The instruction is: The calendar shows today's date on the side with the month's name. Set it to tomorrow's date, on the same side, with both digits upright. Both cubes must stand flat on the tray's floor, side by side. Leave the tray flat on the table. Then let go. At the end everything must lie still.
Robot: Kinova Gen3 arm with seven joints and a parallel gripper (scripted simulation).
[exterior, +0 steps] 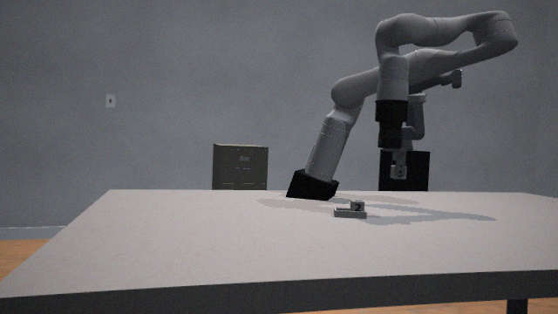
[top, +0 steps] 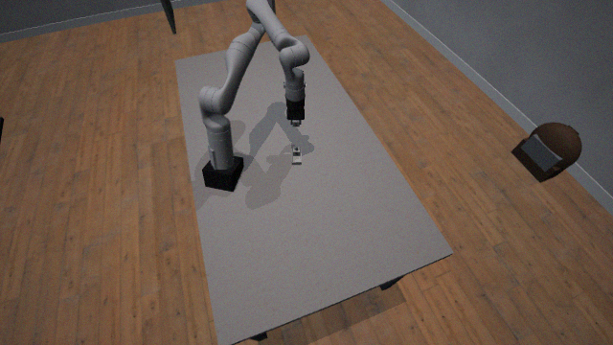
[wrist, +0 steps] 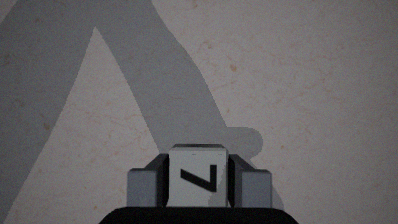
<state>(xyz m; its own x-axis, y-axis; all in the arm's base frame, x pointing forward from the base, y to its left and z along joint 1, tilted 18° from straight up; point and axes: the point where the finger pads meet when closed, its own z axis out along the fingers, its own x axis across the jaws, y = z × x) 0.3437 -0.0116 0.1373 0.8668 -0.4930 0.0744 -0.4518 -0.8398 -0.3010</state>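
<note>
Now: hand 5 cm past the calendar tray, 10 cm to the left of it and 12 cm above it. Round my hand: digit cube: 1 cm below.
</note>
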